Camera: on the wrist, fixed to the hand. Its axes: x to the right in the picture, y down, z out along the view.
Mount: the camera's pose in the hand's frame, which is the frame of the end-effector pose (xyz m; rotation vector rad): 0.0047 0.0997 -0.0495 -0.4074 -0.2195 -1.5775
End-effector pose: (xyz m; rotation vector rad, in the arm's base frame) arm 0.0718 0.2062 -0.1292 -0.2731 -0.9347 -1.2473
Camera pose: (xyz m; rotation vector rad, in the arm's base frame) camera 0.1832 0.2052 -0.1266 0.0908 -1.0517 -2.9139
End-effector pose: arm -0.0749 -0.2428 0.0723 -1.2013 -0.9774 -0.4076
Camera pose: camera 0.0205 -0.2516 0.0155 -0.5656 -1.9842 -1.7860
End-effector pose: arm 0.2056 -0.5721 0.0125 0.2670 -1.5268 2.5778
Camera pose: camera 0.1765 -0.5762 -0.0950 1.1248 -1.0245 1.0021
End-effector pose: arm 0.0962 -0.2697 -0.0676 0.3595 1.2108 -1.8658
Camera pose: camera 0.1615 -0.2459 -0.1547 1.1264 -1.5013 2.1067
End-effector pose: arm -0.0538 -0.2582 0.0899 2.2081 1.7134 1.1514
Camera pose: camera -0.0065 -0.3063 0.1786 0.3032 1.9941 0.6022
